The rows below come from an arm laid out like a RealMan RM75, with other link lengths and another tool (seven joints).
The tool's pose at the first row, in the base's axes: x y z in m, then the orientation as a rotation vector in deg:
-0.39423, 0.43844, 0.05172, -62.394, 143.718, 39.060
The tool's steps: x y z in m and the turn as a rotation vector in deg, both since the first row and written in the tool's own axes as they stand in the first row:
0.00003, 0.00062, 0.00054, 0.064, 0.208, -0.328
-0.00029, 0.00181, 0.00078, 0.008, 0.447, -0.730
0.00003, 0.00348, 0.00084, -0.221, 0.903, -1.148
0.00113, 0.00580, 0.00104, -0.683, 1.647, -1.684
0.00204, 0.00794, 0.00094, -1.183, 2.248, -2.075
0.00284, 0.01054, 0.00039, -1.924, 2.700, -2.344
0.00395, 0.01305, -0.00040, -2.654, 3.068, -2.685
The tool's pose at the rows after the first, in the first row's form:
-0.39466, 0.43908, 0.05144, -62.886, 143.664, 38.806
-0.39531, 0.44011, 0.05174, -63.525, 143.572, 38.678
-0.39676, 0.44095, 0.05204, -64.375, 143.633, 38.692
-0.39920, 0.44179, 0.05205, -65.626, 143.825, 38.870
-0.40141, 0.44246, 0.05234, -66.634, 143.994, 39.195
-0.40393, 0.44324, 0.05320, -67.493, 144.102, 39.934
-0.40661, 0.44365, 0.05409, -68.381, 144.081, 40.673

